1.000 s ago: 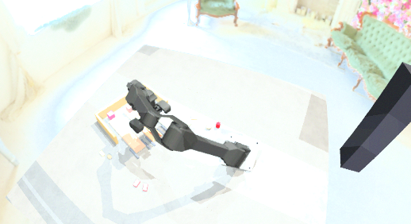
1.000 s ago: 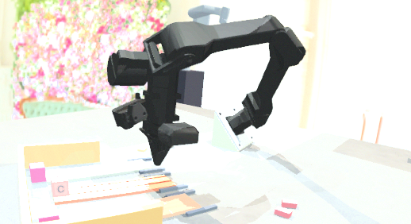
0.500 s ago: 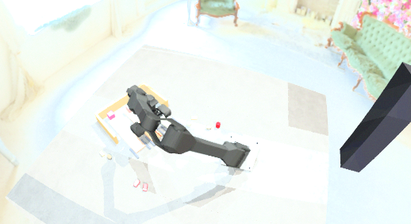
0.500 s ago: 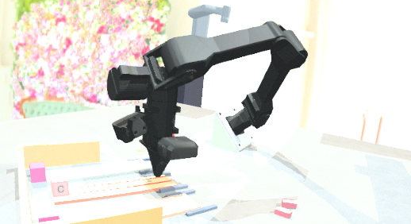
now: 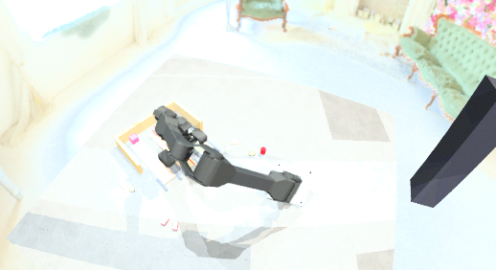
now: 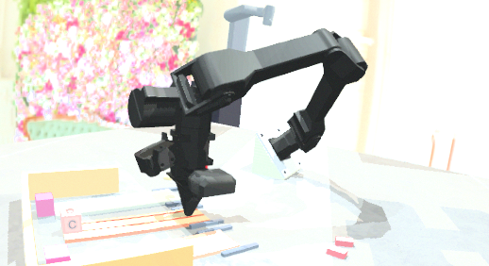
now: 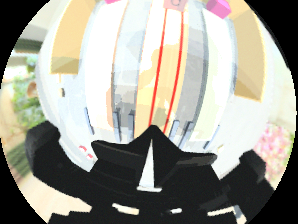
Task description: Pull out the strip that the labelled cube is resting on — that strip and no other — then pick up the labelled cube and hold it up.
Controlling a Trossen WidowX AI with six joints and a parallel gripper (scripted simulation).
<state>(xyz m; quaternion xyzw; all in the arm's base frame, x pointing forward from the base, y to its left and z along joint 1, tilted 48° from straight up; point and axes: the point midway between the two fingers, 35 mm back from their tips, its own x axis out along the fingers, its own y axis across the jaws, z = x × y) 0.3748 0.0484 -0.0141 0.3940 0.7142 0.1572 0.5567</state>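
Now: gripper tip 90 mm short of the strip and 40 mm to the left of it. Also, from my gripper tip: red piece: 250 mm behind, 160 mm to the right.
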